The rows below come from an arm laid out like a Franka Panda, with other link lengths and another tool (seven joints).
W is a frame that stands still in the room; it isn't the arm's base.
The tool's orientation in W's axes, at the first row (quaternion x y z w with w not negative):
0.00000 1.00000 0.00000 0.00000
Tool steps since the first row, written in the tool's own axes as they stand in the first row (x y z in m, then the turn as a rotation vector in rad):
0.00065 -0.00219 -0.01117 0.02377 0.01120 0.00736
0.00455 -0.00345 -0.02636 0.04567 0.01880 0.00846
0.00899 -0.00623 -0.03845 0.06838 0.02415 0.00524
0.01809 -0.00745 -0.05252 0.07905 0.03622 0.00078
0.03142 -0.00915 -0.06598 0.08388 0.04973 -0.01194
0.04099 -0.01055 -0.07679 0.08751 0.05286 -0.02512
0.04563 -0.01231 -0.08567 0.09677 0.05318 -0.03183
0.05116 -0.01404 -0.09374 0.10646 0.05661 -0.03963
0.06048 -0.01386 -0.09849 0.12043 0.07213 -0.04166
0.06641 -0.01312 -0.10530 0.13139 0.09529 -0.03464
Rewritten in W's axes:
-0.00065 -0.00219 0.01117 -0.02377 0.01120 -0.00736
-0.00455 -0.00345 0.02636 -0.04567 0.01880 -0.00846
-0.00899 -0.00623 0.03845 -0.06838 0.02415 -0.00524
-0.01809 -0.00745 0.05252 -0.07905 0.03622 -0.00078
-0.03142 -0.00915 0.06598 -0.08388 0.04973 0.01194
-0.04099 -0.01055 0.07679 -0.08751 0.05286 0.02512
-0.04563 -0.01231 0.08567 -0.09677 0.05318 0.03183
-0.05116 -0.01404 0.09374 -0.10646 0.05661 0.03963
-0.06048 -0.01386 0.09849 -0.12043 0.07213 0.04166
-0.06641 -0.01312 0.10530 -0.13139 0.09529 0.03464

